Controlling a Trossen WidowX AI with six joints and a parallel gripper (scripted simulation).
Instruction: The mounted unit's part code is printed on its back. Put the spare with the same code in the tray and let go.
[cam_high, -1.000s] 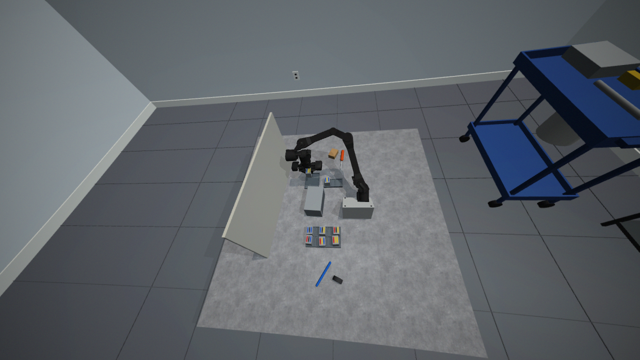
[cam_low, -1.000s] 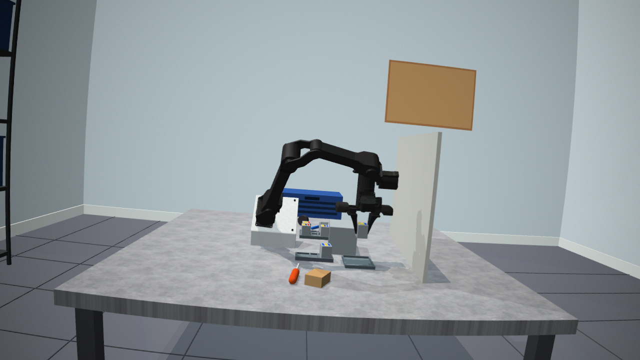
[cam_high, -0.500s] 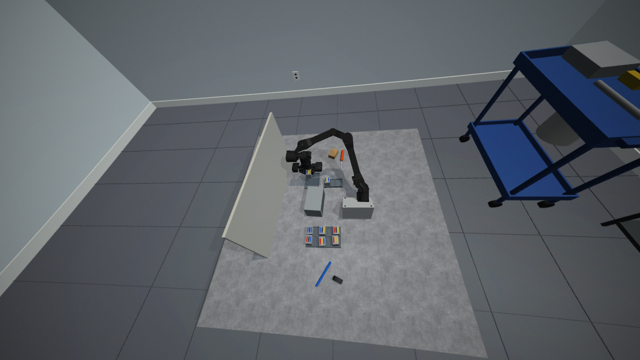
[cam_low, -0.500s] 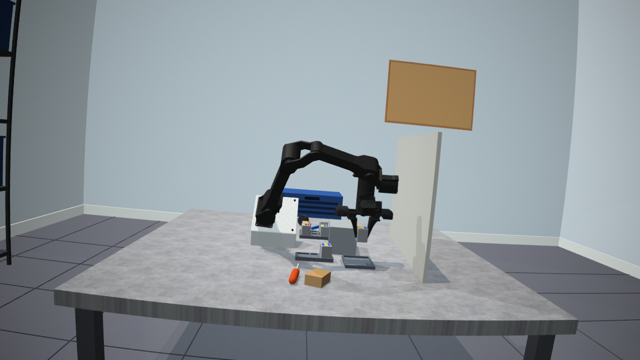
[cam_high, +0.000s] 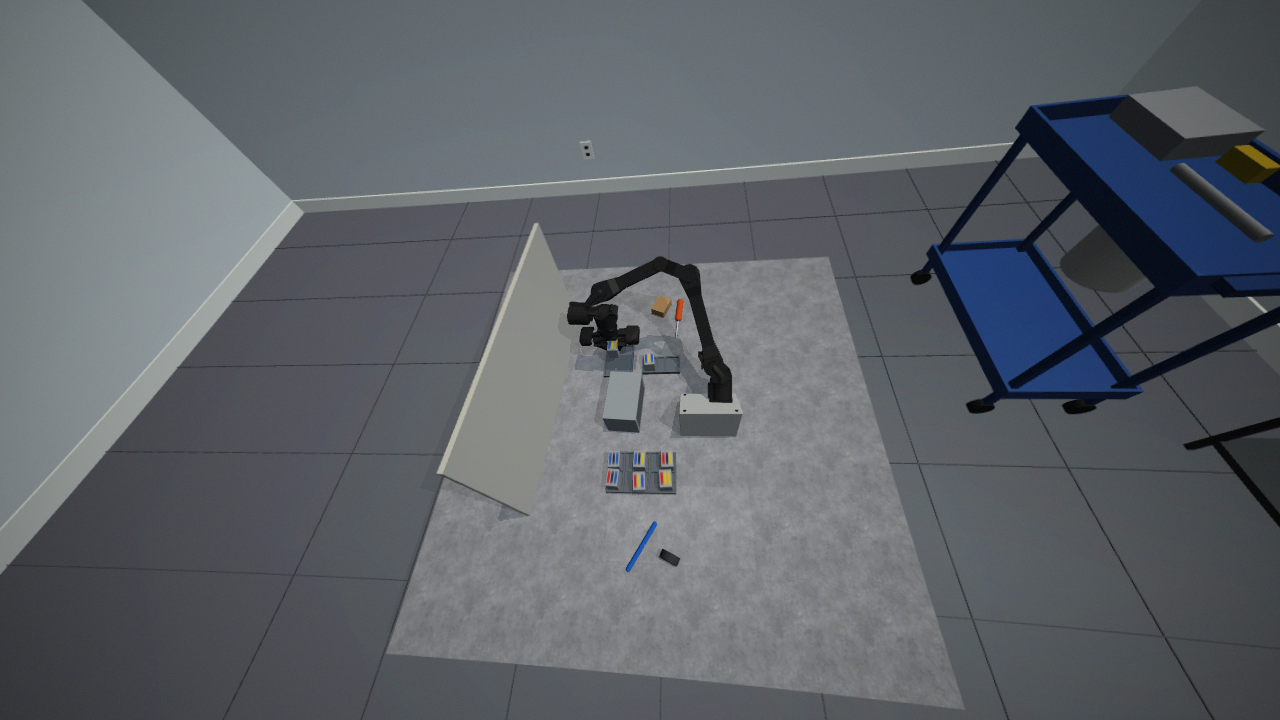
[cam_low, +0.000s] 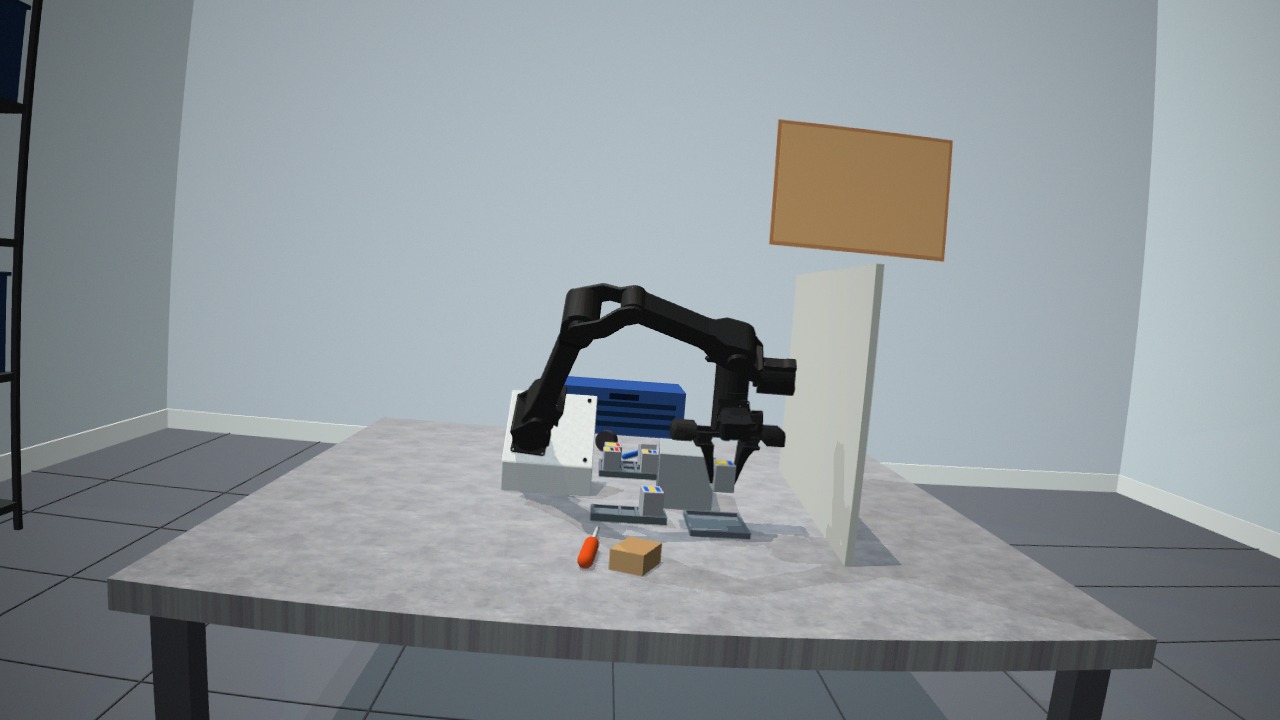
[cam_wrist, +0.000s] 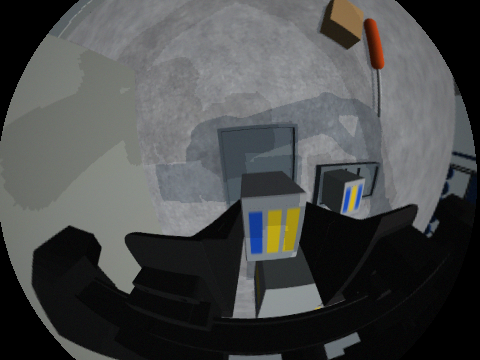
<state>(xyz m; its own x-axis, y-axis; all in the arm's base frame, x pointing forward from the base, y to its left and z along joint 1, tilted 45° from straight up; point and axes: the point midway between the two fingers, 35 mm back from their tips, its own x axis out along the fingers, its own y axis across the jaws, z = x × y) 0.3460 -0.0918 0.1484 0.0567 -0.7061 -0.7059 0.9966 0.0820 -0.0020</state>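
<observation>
The grey tray is 7 cm below my gripper tip. Also, from my gripper tip: grey mounted unit: 6 cm behind, 18 cm to the left, 2 cm below; small rack: 15 cm behind, 1 cm to the left, 7 cm below; cardboard box: 14 cm behind, 24 cm to the right, 6 cm below.
</observation>
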